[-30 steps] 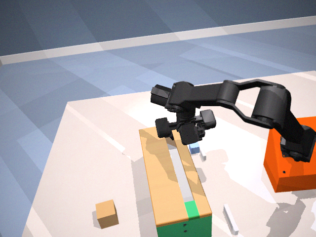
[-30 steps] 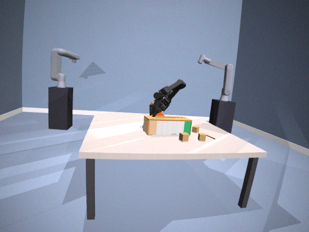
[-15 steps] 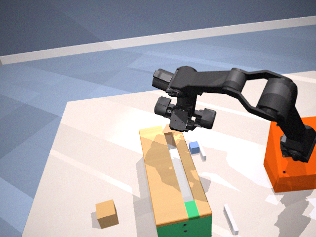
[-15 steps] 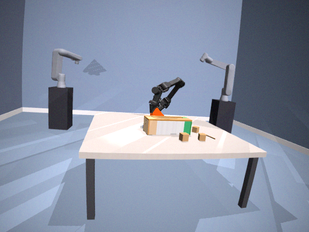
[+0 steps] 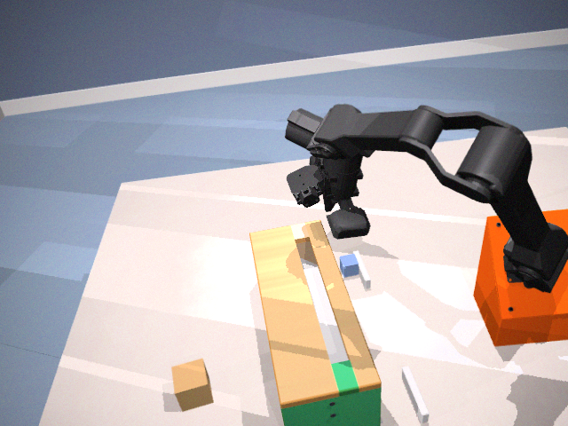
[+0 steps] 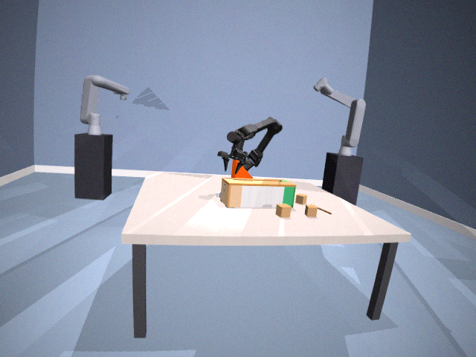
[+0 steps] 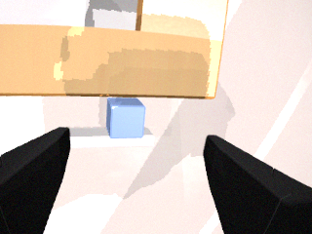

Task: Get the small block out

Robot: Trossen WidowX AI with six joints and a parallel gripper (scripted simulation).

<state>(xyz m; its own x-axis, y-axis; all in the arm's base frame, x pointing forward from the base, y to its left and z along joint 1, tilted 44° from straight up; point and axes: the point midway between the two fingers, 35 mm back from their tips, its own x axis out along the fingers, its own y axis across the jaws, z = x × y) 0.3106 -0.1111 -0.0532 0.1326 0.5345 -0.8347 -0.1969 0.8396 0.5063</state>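
Right now my gripper tip is 140 mm above the blue block, 30 mm to the left of it and 30 mm past it. Also, from my gripper tip: tan cube: 250 mm to the left, 250 mm ahead, 130 mm below; then thin stick: 510 mm to the left, 150 mm below, 110 mm ahead.
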